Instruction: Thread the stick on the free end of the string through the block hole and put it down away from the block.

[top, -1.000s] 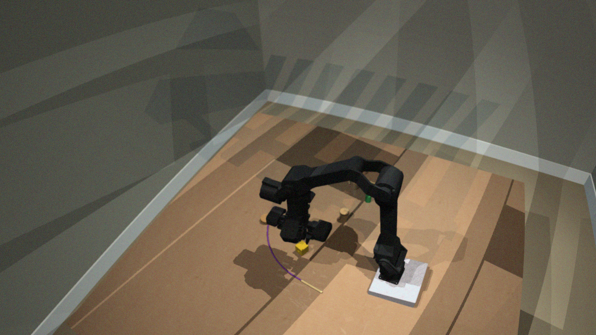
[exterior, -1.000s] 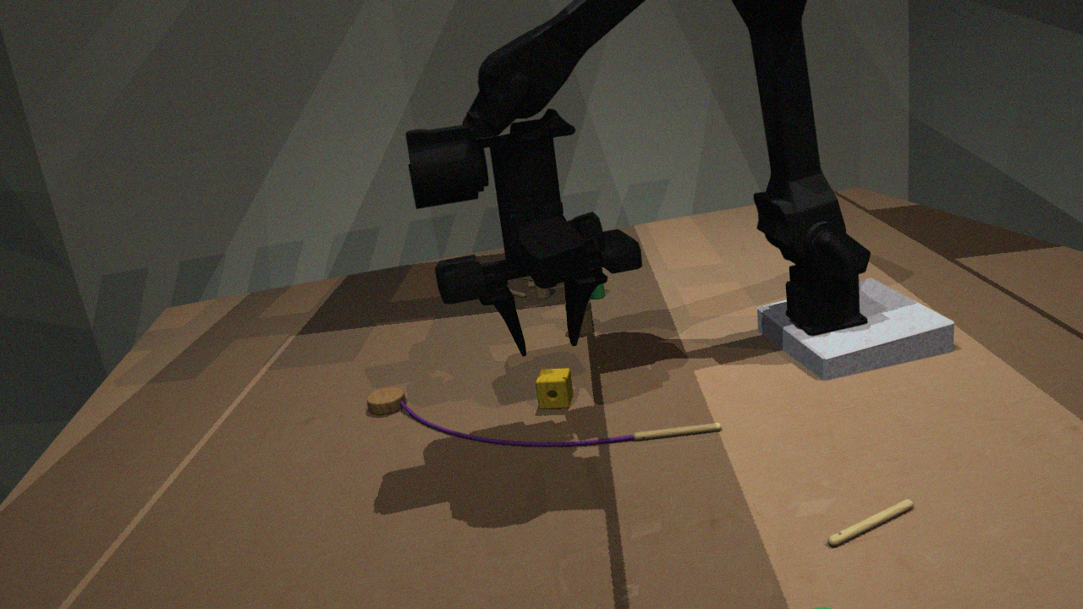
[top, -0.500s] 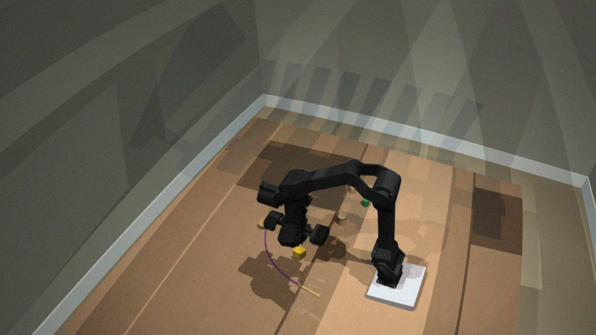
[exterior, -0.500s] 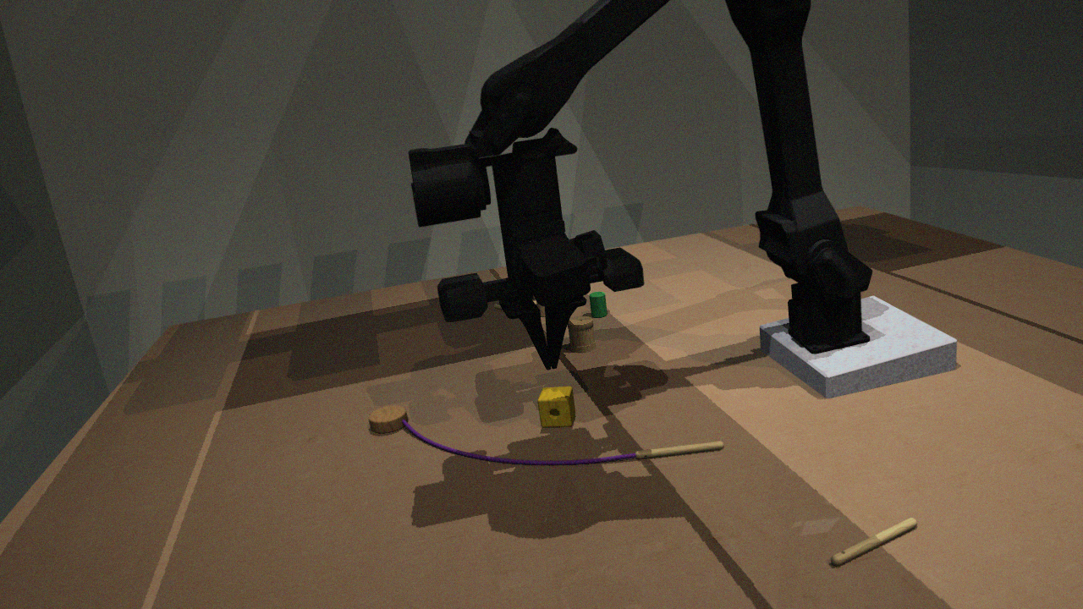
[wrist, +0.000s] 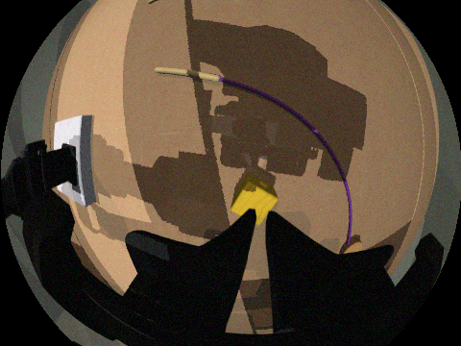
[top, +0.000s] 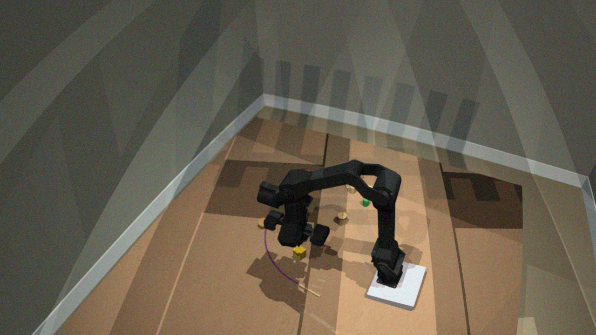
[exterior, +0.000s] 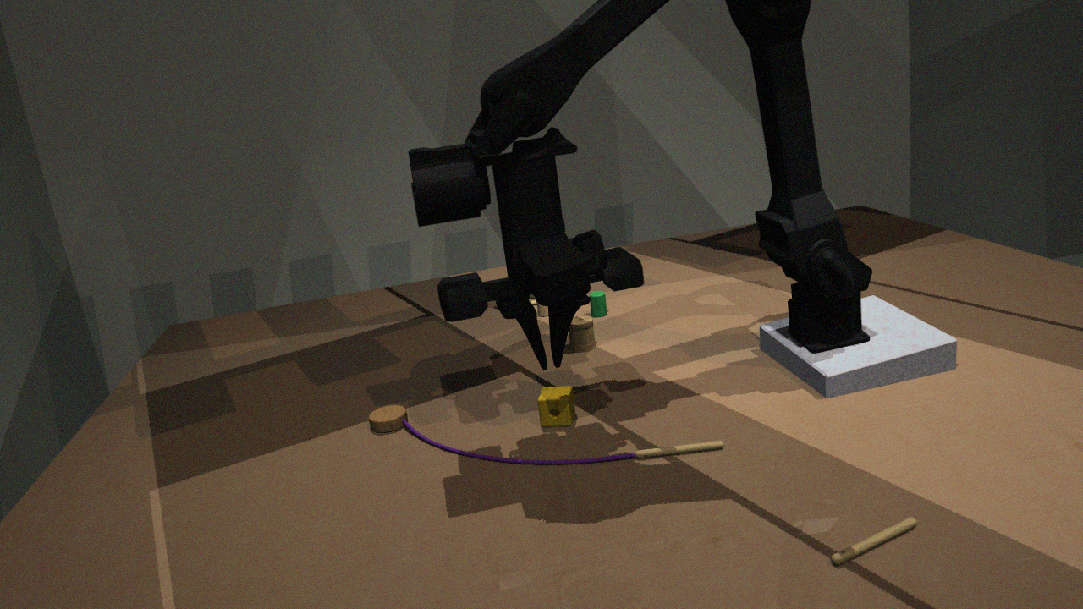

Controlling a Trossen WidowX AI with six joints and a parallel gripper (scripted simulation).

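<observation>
The yellow block lies 5 cm below my gripper tip and 1 cm to the right of it. The rest, counted from my gripper tip: round wooden button (17 cm ahead, 6 cm to the right, 5 cm below); then green cylinder (31 cm to the right, 10 cm behind, 4 cm below); then short wooden cylinder (20 cm to the right, 6 cm behind, 4 cm below).
</observation>
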